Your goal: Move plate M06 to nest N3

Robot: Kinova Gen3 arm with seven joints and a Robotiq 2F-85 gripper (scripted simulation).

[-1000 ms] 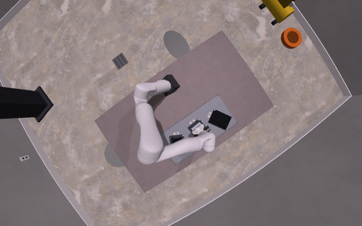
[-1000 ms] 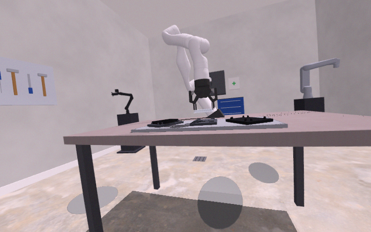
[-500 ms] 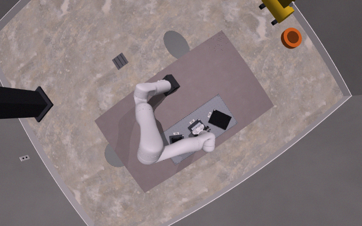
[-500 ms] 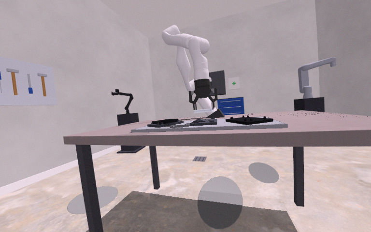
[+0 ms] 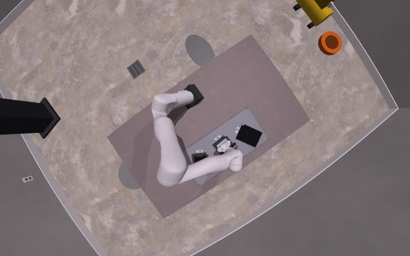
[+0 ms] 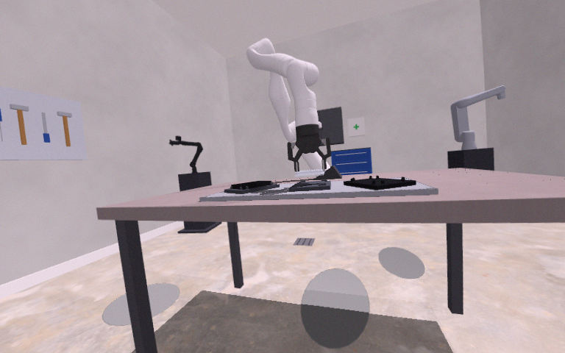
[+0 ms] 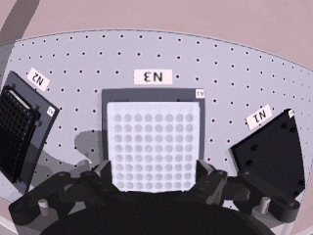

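The white well plate M06 is 1 cm below my hand. From my hand the other things lie so: black nest N1: 5 cm ahead, 19 cm to the left, 5 cm below; landing nest N3: 5 cm below; N3 label: 10 cm behind, 6 cm below.
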